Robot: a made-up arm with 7 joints. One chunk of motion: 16 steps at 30 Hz.
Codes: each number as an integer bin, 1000 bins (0 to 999) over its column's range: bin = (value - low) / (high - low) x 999, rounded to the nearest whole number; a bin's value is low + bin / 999 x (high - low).
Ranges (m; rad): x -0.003..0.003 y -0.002..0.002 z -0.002..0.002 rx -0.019..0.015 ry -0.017..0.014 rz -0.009..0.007
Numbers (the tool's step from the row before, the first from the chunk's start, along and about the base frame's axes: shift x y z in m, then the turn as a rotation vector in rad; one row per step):
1: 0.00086 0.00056 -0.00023 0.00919 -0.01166 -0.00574
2: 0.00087 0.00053 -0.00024 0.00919 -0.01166 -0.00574
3: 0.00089 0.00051 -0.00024 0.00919 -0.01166 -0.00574
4: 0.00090 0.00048 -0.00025 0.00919 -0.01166 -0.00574
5: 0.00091 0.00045 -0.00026 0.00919 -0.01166 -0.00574
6: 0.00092 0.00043 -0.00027 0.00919 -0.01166 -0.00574
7: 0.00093 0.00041 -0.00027 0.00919 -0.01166 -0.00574
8: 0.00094 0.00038 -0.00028 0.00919 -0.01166 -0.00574
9: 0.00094 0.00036 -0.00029 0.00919 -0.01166 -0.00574
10: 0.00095 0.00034 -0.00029 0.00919 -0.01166 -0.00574
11: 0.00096 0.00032 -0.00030 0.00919 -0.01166 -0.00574
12: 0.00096 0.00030 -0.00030 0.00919 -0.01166 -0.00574
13: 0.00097 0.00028 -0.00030 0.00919 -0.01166 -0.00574
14: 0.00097 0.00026 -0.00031 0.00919 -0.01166 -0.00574
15: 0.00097 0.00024 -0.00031 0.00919 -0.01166 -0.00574
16: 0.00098 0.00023 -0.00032 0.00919 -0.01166 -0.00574
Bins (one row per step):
1: 643 639 442 828 172 204
2: 644 632 440 828 172 204
3: 648 627 440 828 172 204
4: 649 619 437 828 172 204
5: 651 612 435 828 172 204
6: 653 607 432 828 172 204
7: 654 602 432 828 172 204
8: 656 594 430 828 172 204
9: 656 589 427 828 172 204
10: 658 584 427 828 172 204
11: 659 579 425 828 172 204
12: 659 574 425 828 172 204
13: 661 569 425 828 172 204
14: 661 564 422 828 172 204
15: 661 559 422 828 172 204
16: 663 557 420 828 172 204

